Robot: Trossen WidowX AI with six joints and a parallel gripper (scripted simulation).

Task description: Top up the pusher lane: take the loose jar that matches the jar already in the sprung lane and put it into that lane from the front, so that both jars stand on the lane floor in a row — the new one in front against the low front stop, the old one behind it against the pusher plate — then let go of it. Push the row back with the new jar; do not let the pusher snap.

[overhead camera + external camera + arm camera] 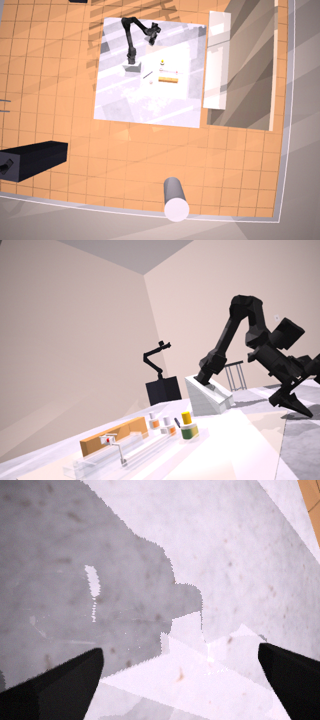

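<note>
My gripper tip is 480 mm to the left of the thin dark rod, 40 mm past it and 20 mm above it. Round my gripper tip: clear sprung lane 420 mm to the right, 260 mm ahead, 10 mm below; red mark 430 mm to the right, 300 mm ahead, 50 mm above.
</note>
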